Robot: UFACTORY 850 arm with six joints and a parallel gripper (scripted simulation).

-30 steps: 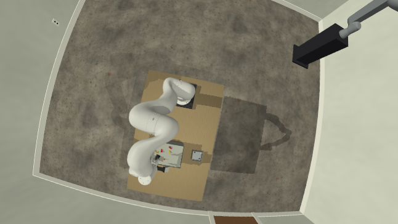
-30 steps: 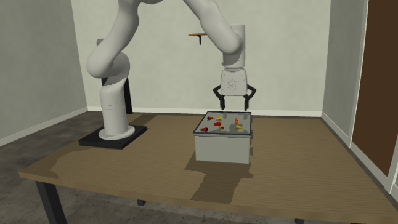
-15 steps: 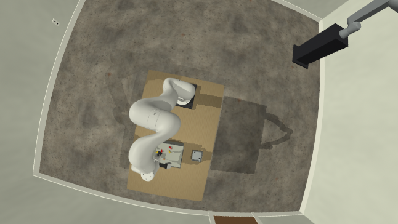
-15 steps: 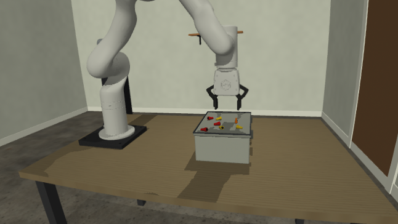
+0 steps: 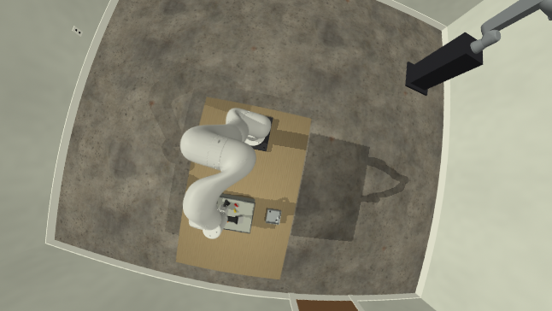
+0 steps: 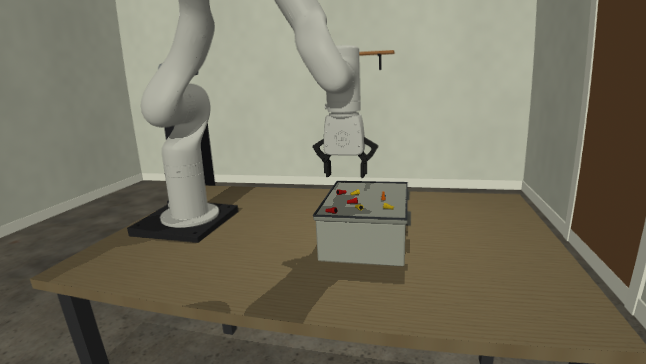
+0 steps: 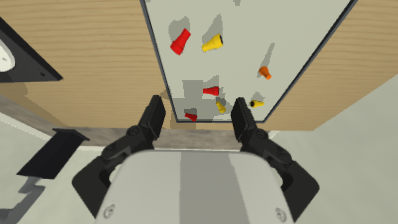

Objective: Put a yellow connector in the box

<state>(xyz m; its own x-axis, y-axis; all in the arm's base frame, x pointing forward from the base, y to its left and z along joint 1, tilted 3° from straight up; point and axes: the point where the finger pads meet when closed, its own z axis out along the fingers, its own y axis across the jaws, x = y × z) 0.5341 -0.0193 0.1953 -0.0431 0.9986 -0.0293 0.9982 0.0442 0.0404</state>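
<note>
Right now my hand is 10 cm short of the orange connector, 2 cm to the right of it and 7 cm above it. Also, from my hand: grey tool case: 5 cm ahead, 3 cm to the left, 11 cm below.
</note>
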